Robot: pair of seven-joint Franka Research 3 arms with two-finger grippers.
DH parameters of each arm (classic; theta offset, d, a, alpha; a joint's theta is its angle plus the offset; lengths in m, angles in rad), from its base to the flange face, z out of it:
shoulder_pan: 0 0.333 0 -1.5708
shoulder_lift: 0 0 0 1.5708
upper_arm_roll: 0 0.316 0.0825 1.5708
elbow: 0 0 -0.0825 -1.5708
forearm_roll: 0 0.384 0 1.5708
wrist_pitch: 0 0 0.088 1.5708
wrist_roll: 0 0.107 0 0
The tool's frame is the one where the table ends.
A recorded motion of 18 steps. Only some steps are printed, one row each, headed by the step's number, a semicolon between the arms.
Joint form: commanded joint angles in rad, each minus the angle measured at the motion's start. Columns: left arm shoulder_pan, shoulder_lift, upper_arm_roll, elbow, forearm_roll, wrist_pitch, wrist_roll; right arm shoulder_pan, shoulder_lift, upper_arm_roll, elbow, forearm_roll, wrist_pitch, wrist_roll.
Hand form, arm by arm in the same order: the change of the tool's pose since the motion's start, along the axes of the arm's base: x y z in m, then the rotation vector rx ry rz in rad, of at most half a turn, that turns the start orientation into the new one. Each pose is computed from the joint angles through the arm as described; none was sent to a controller.
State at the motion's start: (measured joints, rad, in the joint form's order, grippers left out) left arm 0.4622 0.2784 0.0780 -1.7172 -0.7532 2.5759 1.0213; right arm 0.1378 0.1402 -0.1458 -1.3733 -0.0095 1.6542 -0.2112
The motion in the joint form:
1: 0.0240 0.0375 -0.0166 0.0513 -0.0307 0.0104 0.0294; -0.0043 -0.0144 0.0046 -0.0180 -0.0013 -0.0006 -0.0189
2: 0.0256 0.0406 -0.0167 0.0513 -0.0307 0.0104 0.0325; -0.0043 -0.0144 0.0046 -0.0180 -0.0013 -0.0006 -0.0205
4: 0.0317 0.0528 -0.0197 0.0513 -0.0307 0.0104 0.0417; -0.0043 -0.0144 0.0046 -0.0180 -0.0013 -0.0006 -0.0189
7: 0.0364 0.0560 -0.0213 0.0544 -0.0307 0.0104 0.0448; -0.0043 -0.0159 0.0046 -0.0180 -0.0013 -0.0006 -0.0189
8: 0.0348 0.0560 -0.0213 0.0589 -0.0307 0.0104 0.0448; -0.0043 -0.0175 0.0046 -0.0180 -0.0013 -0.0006 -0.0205
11: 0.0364 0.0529 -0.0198 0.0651 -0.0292 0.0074 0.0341; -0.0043 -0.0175 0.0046 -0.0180 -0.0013 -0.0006 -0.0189
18: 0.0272 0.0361 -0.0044 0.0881 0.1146 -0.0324 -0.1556; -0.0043 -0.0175 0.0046 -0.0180 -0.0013 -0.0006 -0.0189
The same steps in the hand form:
1: 0.0070 0.0121 0.0012 0.0085 -0.0321 0.0054; -0.0043 -0.0009 -0.0001 -0.0013 0.0050 0.0185
2: 0.0068 0.0132 -0.0009 0.0092 -0.0293 0.0047; -0.0043 -0.0009 -0.0001 -0.0015 0.0050 0.0201
4: 0.0072 0.0161 -0.0094 0.0092 -0.0188 0.0016; -0.0043 -0.0009 -0.0001 -0.0013 0.0050 0.0185
7: 0.0067 0.0184 -0.0101 0.0111 -0.0189 0.0025; -0.0048 -0.0010 0.0008 -0.0011 0.0035 0.0185
8: 0.0078 0.0178 -0.0078 0.0134 -0.0227 0.0008; -0.0053 -0.0011 0.0017 -0.0011 0.0020 0.0201
11: 0.0071 0.0193 -0.0027 0.0103 -0.0285 0.0087; -0.0053 -0.0011 0.0017 -0.0009 0.0019 0.0185
18: 0.0077 0.0170 0.0183 -0.0100 0.0250 0.0701; -0.0053 -0.0011 0.0017 -0.0009 0.0019 0.0185

